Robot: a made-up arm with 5 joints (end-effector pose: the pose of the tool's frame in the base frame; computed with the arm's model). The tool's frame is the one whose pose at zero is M. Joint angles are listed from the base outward.
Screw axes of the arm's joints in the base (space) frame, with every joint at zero. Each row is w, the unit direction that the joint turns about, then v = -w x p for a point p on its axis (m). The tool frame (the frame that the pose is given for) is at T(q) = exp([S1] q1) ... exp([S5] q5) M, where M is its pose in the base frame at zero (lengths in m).
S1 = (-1, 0, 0, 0, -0.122, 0)
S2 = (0, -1, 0, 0.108, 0, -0.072)
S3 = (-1, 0, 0, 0, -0.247, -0.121)
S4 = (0, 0, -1, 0.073, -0.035, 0)
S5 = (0, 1, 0, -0.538, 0, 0.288)
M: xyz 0.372 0.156 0.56 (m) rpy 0 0 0 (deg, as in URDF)
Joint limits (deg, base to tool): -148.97..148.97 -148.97..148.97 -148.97..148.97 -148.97..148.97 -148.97..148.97
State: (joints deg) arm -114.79 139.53 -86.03 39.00 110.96
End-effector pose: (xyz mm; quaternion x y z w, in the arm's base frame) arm -259.6 108.3 -184.0 0.5174 -0.5338 0.4015 0.5349
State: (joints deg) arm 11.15 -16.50 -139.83 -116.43 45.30
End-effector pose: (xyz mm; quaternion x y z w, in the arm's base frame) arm -355.7 -450.4 480.2 0.3497 -0.5499 0.4614 0.6020
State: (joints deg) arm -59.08 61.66 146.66 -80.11 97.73
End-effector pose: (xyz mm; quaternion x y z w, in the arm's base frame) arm 170.7 143.2 -378.6 -0.2633 0.9085 -0.2764 0.1698
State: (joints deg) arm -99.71 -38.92 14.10 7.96 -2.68
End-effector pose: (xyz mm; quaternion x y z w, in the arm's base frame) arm 573.1 -113.7 273.2 0.6317 0.2093 0.2157 0.7146
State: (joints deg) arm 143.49 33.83 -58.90 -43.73 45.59
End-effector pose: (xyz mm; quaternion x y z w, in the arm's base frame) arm -290.8 401.3 -286.0 -0.7362 0.4827 0.2638 0.3943
